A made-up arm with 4 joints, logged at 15 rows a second.
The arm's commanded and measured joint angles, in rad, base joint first. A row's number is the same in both.
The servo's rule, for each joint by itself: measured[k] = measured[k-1] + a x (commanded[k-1-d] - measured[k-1]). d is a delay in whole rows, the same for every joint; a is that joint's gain. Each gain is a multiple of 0.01, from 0.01 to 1. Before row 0 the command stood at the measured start. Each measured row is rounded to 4 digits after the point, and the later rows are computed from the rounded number. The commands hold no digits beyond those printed.
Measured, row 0:
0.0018 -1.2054 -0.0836 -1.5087
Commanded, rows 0 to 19:
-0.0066 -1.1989 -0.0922 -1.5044
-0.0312 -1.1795 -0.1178 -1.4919
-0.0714 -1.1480 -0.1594 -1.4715
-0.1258 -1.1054 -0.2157 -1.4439
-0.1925 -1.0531 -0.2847 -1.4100
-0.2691 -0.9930 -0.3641 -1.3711
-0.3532 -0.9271 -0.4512 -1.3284
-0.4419 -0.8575 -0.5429 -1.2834
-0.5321 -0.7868 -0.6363 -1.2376
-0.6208 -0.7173 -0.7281 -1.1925
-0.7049 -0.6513 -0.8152 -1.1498
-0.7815 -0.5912 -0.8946 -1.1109
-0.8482 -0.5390 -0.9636 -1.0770
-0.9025 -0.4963 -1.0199 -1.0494
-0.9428 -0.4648 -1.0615 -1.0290
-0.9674 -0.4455 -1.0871 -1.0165
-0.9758 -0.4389 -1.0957 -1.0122
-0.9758 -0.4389 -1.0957 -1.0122
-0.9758 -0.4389 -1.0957 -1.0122
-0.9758 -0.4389 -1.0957 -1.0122
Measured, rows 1 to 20:
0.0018 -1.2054 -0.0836 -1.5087
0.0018 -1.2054 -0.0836 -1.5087
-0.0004 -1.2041 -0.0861 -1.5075
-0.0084 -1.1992 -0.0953 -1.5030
-0.0248 -1.1890 -0.1139 -1.4939
-0.0511 -1.1723 -0.1434 -1.4794
-0.0879 -1.1485 -0.1844 -1.4593
-0.1350 -1.1174 -0.2365 -1.4337
-0.1917 -1.0793 -0.2988 -1.4032
-0.2568 -1.0349 -0.3696 -1.3685
-0.3284 -0.9853 -0.4469 -1.3305
-0.4044 -0.9317 -0.5284 -1.2905
-0.4825 -0.8756 -0.6116 -1.2497
-0.5602 -0.8187 -0.6937 -1.2094
-0.6351 -0.7628 -0.7720 -1.1710
-0.7046 -0.7095 -0.8439 -1.1357
-0.7665 -0.6606 -0.9070 -1.1048
-0.8187 -0.6176 -0.9592 -1.0792
-0.8595 -0.5819 -0.9988 -1.0598
-0.8897 -0.5533 -1.0269 -1.0460
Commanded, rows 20 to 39:
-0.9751 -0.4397 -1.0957 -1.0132
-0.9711 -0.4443 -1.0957 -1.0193
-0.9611 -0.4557 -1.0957 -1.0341
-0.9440 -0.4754 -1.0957 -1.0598
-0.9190 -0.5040 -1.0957 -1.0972
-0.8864 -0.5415 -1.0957 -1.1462
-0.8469 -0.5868 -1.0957 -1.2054
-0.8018 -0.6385 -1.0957 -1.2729
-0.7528 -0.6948 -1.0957 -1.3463
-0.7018 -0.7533 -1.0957 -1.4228
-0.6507 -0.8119 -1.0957 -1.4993
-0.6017 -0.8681 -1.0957 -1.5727
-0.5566 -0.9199 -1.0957 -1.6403
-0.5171 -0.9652 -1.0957 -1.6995
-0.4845 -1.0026 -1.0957 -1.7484
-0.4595 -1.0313 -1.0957 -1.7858
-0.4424 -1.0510 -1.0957 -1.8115
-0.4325 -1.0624 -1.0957 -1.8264
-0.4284 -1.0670 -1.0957 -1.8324
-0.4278 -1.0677 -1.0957 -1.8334
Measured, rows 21 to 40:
-0.9121 -0.5304 -1.0469 -1.0362
-0.9287 -0.5121 -1.0611 -1.0292
-0.9408 -0.4976 -1.0711 -1.0246
-0.9487 -0.4869 -1.0782 -1.0231
-0.9519 -0.4807 -1.0833 -1.0263
-0.9498 -0.4796 -1.0869 -1.0360
-0.9418 -0.4845 -1.0895 -1.0537
-0.9274 -0.4959 -1.0913 -1.0805
-0.9065 -0.5141 -1.0926 -1.1167
-0.8793 -0.5390 -1.0935 -1.1620
-0.8464 -0.5702 -1.0941 -1.2154
-0.8088 -0.6068 -1.0946 -1.2755
-0.7677 -0.6478 -1.0949 -1.3404
-0.7245 -0.6919 -1.0951 -1.4078
-0.6808 -0.7375 -1.0953 -1.4752
-0.6382 -0.7830 -1.0954 -1.5402
-0.5982 -0.8269 -1.0955 -1.6006
-0.5621 -0.8678 -1.0956 -1.6543
-0.5310 -0.9044 -1.0956 -1.6999
-0.5054 -0.9360 -1.0956 -1.7366

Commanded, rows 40 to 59:
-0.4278 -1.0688 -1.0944 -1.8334
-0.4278 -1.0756 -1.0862 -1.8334
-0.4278 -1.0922 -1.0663 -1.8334
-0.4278 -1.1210 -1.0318 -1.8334
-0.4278 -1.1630 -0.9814 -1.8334
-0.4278 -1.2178 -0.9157 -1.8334
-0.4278 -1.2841 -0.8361 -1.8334
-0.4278 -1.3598 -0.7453 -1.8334
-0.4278 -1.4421 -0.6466 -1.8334
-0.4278 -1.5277 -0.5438 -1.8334
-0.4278 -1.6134 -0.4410 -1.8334
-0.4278 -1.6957 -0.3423 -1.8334
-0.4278 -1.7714 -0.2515 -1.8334
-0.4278 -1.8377 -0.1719 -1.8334
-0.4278 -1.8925 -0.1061 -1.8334
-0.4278 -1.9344 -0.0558 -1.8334
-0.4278 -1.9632 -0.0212 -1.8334
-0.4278 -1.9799 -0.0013 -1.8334
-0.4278 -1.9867 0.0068 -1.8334
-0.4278 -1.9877 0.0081 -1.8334
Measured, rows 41 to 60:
-0.4854 -0.9622 -1.0956 -1.7644
-0.4704 -0.9833 -1.0956 -1.7844
-0.4593 -1.0004 -1.0953 -1.7986
-0.4511 -1.0154 -1.0927 -1.8087
-0.4450 -1.0308 -1.0850 -1.8159
-0.4405 -1.0488 -1.0696 -1.8210
-0.4372 -1.0716 -1.0440 -1.8246
-0.4348 -1.1008 -1.0068 -1.8272
-0.4330 -1.1375 -0.9573 -1.8290
-0.4316 -1.1820 -0.8958 -1.8303
-0.4306 -1.2340 -0.8235 -1.8312
-0.4299 -1.2927 -0.7424 -1.8318
-0.4294 -1.3568 -0.6550 -1.8323
-0.4290 -1.4246 -0.5643 -1.8326
-0.4287 -1.4940 -0.4736 -1.8328
-0.4285 -1.5627 -0.3861 -1.8330
-0.4283 -1.6287 -0.3049 -1.8331
-0.4282 -1.6898 -0.2327 -1.8332
-0.4281 -1.7445 -0.1714 -1.8333
-0.4280 -1.7916 -0.1221 -1.8333

